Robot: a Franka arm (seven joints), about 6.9 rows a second.
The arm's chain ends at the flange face. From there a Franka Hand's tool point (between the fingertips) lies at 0.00 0.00 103.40 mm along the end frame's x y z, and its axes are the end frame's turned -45 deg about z.
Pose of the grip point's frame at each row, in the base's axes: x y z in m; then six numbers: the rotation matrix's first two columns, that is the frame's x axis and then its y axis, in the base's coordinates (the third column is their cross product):
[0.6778 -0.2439 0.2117 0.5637 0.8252 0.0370 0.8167 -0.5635 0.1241]
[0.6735 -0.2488 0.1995 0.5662 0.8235 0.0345 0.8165 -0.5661 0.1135]
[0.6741 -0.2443 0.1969 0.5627 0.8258 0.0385 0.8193 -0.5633 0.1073]
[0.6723 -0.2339 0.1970 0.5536 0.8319 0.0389 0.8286 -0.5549 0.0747]
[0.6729 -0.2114 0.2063 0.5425 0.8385 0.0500 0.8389 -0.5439 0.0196]
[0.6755 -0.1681 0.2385 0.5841 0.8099 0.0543 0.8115 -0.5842 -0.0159]
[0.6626 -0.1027 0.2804 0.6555 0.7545 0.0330 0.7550 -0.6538 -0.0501]
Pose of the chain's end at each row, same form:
[0.6651 -0.2398 0.3142 0.9761 0.1850 0.1139 0.1789 -0.9820 0.0616]
[0.6618 -0.2451 0.3022 0.9777 0.1820 0.1047 0.1770 -0.9826 0.0559]
[0.6627 -0.2413 0.2996 0.9772 0.1856 0.1031 0.1814 -0.9822 0.0486]
[0.6636 -0.2330 0.3000 0.9774 0.1959 0.0803 0.1945 -0.9806 0.0253]
[0.6684 -0.2146 0.3095 0.9768 0.2083 0.0492 0.2096 -0.9775 -0.0215]
[0.6736 -0.1736 0.3417 0.9868 0.1596 0.0272 0.1608 -0.9858 -0.0496]
[0.6643 -0.1087 0.3836 0.9974 0.0712 -0.0121 0.0704 -0.9958 -0.0588]

